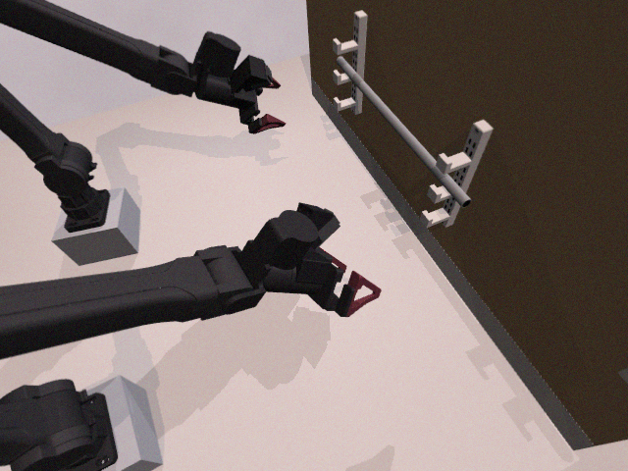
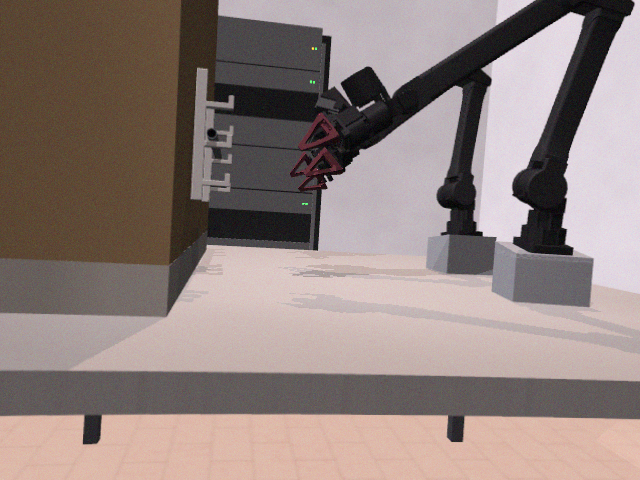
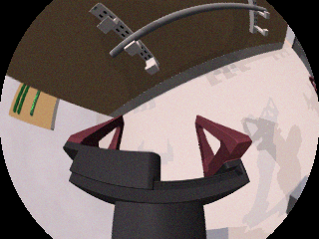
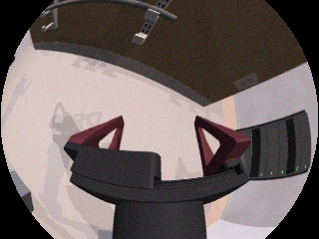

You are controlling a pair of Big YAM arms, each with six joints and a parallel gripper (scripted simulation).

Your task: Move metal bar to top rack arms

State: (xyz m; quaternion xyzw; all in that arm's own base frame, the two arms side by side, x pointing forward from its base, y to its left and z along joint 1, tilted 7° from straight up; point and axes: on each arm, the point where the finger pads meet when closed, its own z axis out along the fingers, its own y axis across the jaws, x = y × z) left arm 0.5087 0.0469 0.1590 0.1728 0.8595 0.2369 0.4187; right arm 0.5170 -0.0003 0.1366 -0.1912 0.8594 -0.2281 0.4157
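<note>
Right now my right hand is 200 mm short of the grey metal bar, 310 mm to the right of it and 50 mm below it. The rest, counted from my right hand: brown wall: 390 mm ahead, 270 mm to the left, 210 mm above.
Right now the grey metal bar is 20 cm ahead of my left hand, 18 cm to the right of it and 3 cm above it. Round my left hand: brown wall 39 cm ahead, 22 cm to the right, 19 cm above.
</note>
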